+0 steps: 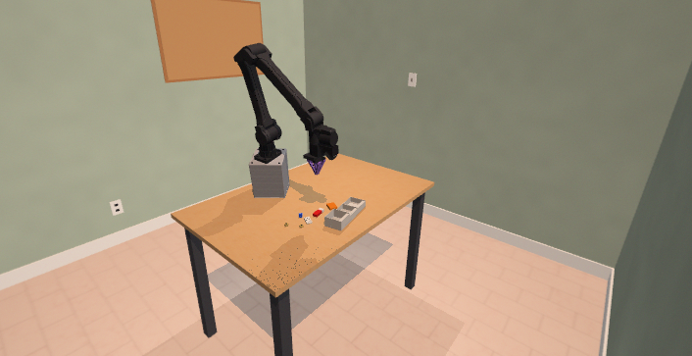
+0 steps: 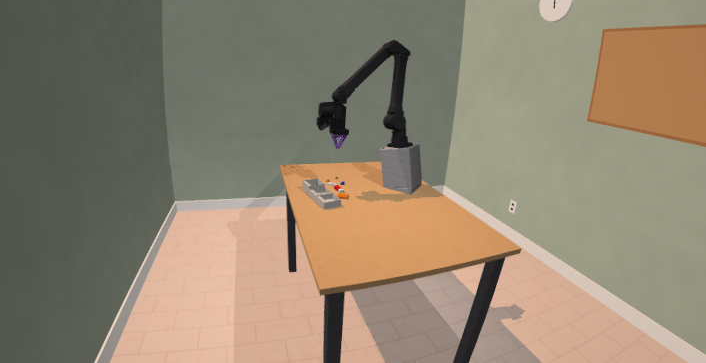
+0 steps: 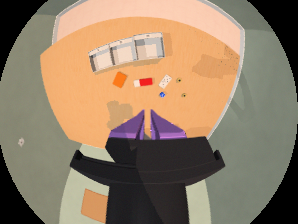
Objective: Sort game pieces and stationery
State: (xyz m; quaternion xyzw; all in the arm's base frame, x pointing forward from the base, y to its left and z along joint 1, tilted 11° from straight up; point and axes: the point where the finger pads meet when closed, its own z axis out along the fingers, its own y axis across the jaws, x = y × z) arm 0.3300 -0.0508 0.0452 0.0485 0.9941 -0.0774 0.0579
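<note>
My gripper is now 19 cm above the grey bin row, 11 cm short of it and 7 cm to the right of it. Round my hand: red piece (21 cm below, 2 cm to the left, 1 cm behind); white domino (21 cm below, 6 cm to the right, 1 cm behind); blue piece (21 cm below, 6 cm behind, 5 cm to the right).
</note>
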